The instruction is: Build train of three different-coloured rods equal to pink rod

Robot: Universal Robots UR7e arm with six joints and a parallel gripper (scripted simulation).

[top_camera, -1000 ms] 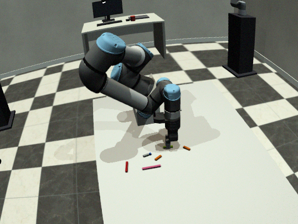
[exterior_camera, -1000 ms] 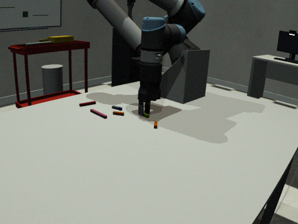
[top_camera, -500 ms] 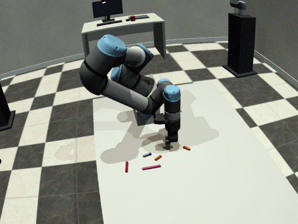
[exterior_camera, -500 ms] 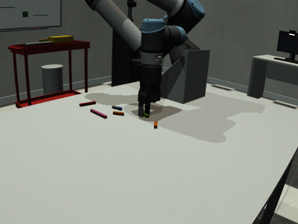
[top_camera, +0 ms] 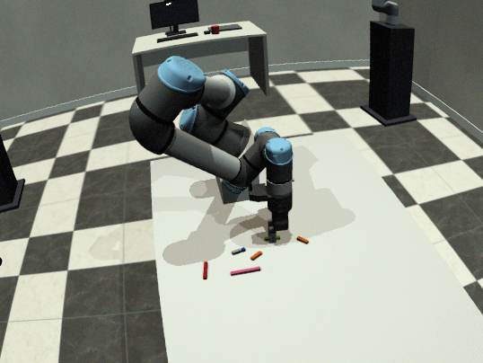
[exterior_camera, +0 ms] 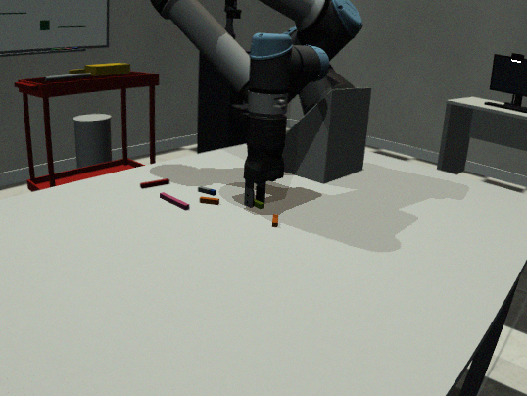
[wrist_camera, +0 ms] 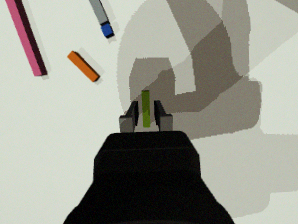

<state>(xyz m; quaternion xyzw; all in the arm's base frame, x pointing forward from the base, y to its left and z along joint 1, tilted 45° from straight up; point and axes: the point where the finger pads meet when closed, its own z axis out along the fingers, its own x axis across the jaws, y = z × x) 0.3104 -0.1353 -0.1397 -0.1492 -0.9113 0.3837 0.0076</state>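
Right now the lime rod is 10 mm below my hand. From my hand the other things lie so: grey rod (20 mm ahead, 120 mm to the right, 10 mm below); pink rod (110 mm ahead, 130 mm to the right, 10 mm below); blue rod (10 mm ahead, 100 mm to the right, 10 mm below).
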